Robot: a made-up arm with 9 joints. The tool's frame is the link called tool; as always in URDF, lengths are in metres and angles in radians. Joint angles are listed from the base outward. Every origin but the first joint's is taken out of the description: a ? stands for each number. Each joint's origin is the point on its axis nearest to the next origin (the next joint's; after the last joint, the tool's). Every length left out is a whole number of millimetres.
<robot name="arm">
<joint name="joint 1" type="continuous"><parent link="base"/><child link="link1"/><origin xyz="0.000 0.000 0.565" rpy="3.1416 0.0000 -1.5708"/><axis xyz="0 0 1"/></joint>
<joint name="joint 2" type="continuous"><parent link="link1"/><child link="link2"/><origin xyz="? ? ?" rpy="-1.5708 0.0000 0.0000"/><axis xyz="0 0 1"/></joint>
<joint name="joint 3" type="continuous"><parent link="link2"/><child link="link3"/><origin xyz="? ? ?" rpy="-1.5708 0.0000 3.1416"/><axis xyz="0 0 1"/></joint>
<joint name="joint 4" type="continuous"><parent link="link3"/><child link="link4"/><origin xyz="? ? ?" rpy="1.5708 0.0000 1.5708"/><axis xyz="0 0 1"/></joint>
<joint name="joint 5" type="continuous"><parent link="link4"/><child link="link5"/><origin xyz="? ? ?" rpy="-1.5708 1.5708 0.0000"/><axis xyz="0 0 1"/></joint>
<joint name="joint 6" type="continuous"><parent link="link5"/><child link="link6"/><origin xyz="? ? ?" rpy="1.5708 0.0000 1.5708"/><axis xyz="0 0 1"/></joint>
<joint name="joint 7" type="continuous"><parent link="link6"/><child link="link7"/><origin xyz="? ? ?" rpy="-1.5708 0.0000 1.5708"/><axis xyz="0 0 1"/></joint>
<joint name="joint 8" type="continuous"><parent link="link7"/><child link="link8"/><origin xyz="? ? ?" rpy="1.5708 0.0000 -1.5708"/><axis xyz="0 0 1"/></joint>
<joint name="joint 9" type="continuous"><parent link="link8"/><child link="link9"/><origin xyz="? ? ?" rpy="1.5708 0.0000 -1.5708"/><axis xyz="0 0 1"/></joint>
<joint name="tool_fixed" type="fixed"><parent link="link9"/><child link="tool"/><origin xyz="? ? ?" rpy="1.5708 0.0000 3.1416"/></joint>
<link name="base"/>
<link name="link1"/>
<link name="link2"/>
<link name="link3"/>
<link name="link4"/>
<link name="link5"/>
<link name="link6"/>
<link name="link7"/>
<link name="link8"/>
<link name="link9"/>
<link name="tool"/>
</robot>
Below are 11 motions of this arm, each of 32 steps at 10 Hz.
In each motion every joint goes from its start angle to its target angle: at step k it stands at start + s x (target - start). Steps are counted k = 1, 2, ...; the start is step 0. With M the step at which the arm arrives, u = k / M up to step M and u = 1 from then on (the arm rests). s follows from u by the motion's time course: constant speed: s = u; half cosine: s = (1 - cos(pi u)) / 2; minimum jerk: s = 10 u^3 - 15 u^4 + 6 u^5.
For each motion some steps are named. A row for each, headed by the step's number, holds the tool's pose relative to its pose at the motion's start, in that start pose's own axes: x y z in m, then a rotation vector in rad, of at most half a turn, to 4 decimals.
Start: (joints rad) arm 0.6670 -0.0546 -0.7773 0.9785 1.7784 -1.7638 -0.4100 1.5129 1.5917
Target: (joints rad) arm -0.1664 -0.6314 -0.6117 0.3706 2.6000 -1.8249 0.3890 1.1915 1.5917
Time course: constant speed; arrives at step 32
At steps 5, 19, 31, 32:
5: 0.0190 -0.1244 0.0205 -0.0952 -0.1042 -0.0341
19: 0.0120 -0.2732 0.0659 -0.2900 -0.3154 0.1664
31: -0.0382 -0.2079 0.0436 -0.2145 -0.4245 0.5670
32: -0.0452 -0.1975 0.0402 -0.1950 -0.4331 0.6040

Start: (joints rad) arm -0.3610 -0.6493 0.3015 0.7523 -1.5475 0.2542 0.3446 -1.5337 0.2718
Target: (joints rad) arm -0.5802 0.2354 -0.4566 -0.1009 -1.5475 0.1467 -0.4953 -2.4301 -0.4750
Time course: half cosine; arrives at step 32
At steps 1, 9, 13, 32:
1: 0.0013 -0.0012 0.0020 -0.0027 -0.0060 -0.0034
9: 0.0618 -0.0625 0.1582 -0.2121 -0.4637 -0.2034
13: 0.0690 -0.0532 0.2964 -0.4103 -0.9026 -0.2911
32: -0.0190 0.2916 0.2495 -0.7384 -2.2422 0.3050

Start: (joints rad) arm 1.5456 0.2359 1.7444 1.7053 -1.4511 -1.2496 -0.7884 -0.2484 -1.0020
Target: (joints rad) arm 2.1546 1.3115 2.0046 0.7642 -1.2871 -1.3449 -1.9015 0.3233 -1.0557
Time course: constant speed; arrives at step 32
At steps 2, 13, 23, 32:
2: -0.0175 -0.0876 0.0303 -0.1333 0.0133 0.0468
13: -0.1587 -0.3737 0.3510 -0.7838 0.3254 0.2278
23: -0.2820 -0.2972 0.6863 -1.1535 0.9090 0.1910
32: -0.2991 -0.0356 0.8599 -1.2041 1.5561 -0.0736

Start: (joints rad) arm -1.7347 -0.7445 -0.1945 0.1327 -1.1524 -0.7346 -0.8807 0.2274 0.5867
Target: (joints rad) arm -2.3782 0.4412 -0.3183 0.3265 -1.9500 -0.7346 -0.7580 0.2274 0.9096
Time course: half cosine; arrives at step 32
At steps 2, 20, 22, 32:
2: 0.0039 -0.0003 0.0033 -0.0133 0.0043 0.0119
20: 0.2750 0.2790 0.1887 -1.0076 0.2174 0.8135
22: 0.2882 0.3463 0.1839 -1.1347 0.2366 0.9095
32: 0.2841 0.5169 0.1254 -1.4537 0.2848 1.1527

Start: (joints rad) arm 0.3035 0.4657 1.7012 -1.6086 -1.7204 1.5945 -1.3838 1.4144 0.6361
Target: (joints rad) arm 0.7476 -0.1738 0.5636 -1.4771 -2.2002 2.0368 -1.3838 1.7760 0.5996
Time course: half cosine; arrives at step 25
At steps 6, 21, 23, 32:
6: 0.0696 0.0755 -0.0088 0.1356 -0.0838 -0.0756
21: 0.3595 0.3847 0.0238 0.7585 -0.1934 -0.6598
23: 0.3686 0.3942 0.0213 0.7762 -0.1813 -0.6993
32: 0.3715 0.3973 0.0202 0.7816 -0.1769 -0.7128

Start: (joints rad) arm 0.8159 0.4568 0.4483 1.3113 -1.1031 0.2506 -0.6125 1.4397 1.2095
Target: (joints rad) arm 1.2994 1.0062 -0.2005 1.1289 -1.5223 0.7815 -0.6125 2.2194 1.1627
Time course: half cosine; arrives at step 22
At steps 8, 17, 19, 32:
8: -0.0900 -0.0595 -0.0852 -0.1982 0.0723 0.0159
17: -0.1535 -0.1388 -0.2290 -0.6020 0.0567 0.1859
19: -0.1450 -0.1448 -0.2450 -0.6546 0.0337 0.2103
32: -0.1379 -0.1476 -0.2539 -0.6853 0.0178 0.2239

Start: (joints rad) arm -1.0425 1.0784 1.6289 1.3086 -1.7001 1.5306 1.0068 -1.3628 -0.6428
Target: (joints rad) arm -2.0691 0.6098 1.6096 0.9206 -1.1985 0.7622 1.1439 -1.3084 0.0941
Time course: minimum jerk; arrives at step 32
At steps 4, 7, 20, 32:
4: -0.0026 -0.0069 -0.0062 -0.0120 0.0229 -0.0086
7: -0.0130 -0.0317 -0.0270 -0.0545 0.1052 -0.0400
20: -0.2248 -0.2995 -0.0903 -0.5174 1.0470 -0.4726
32: -0.3089 -0.3798 -0.0127 -0.7164 1.4153 -0.7059

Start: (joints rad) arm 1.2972 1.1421 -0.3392 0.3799 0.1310 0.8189 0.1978 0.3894 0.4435
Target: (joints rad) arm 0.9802 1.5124 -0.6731 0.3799 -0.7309 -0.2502 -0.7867 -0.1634 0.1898
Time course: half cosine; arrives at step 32
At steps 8, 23, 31, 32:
8: 0.0671 -0.0269 -0.0480 -0.0674 0.1372 0.0571
23: 0.4013 -0.0718 -0.1522 -0.9095 0.5287 0.5136
31: 0.4999 -0.0377 -0.1669 -1.1992 0.5173 0.7263
32: 0.5011 -0.0370 -0.1671 -1.2030 0.5167 0.7295

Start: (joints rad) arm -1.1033 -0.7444 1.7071 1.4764 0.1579 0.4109 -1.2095 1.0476 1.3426
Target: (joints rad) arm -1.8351 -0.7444 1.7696 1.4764 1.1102 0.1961 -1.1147 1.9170 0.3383
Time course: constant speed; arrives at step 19
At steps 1, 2, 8, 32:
1: -0.0224 0.0208 -0.0627 -0.0209 0.0155 0.0309
2: -0.0494 0.0432 -0.1225 -0.0372 0.0289 0.0659
8: -0.2919 0.2095 -0.3966 -0.0216 0.0593 0.3291
32: -0.8481 0.5650 -0.3986 0.5198 -0.1674 0.7135

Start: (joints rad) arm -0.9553 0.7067 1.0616 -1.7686 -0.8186 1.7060 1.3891 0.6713 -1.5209
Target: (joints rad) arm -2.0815 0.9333 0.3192 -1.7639 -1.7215 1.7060 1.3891 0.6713 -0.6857
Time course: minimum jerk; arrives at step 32
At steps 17, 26, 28, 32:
17: -0.0050 0.2759 -0.0443 0.7927 0.2483 0.3249
26: -0.0994 0.4216 -0.0550 1.3922 0.6135 0.5691
28: -0.1100 0.4323 -0.0549 1.4420 0.6507 0.5906
32: -0.1154 0.4374 -0.0548 1.4664 0.6692 0.6011

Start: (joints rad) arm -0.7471 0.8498 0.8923 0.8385 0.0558 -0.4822 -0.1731 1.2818 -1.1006
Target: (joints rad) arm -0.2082 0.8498 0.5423 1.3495 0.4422 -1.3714 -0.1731 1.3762 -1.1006
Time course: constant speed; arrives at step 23
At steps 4, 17, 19, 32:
4: 0.0250 0.1422 0.0273 0.0897 0.0646 -0.2855
17: 0.3522 0.5124 0.1196 0.3802 0.1354 -1.2422
19: 0.4284 0.5427 0.1317 0.4220 0.1266 -1.3917
32: 0.5912 0.5742 0.1525 0.5007 0.0920 -1.6913

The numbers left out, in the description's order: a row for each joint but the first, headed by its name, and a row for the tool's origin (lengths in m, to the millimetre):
joint 2: -0.014 0.014 0.000
joint 3: -0.329 -0.053 0.000
joint 4: -0.127 0.010 0.000
joint 5: -0.103 -0.045 0.000
joint 6: 0.496 0.075 0.000
joint 7: -0.154 0.047 0.000
joint 8: 0.237 -0.183 0.000
joint 9: -0.144 0.083 0.000
tool: -0.071 -0.020 0.000

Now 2 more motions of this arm.
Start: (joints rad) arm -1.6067 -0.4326 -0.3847 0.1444 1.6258 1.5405 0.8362 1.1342 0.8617
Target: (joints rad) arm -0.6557 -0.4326 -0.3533 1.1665 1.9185 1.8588 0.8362 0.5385 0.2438
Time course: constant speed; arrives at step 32
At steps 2, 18, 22, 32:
2: 0.0124 -0.0177 0.0357 -0.0175 0.0358 -0.0117
18: 0.2279 -0.1397 0.2468 -0.1264 0.3118 -0.0854
22: 0.3033 -0.1713 0.2636 -0.1412 0.3752 -0.0971
32: 0.4888 -0.2606 0.2235 -0.1467 0.5170 -0.1178

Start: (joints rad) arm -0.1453 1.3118 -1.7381 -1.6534 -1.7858 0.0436 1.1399 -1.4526 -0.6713
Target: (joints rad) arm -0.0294 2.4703 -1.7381 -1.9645 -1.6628 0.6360 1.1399 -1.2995 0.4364
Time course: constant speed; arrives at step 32
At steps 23, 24, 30, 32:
23: -0.3603 0.2233 0.0290 0.7931 1.1338 0.1660
24: -0.3710 0.2312 0.0400 0.8306 1.1730 0.1827
30: -0.4228 0.2699 0.1160 1.0597 1.3835 0.3020
32: -0.4353 0.2789 0.1443 1.1370 1.4433 0.3491

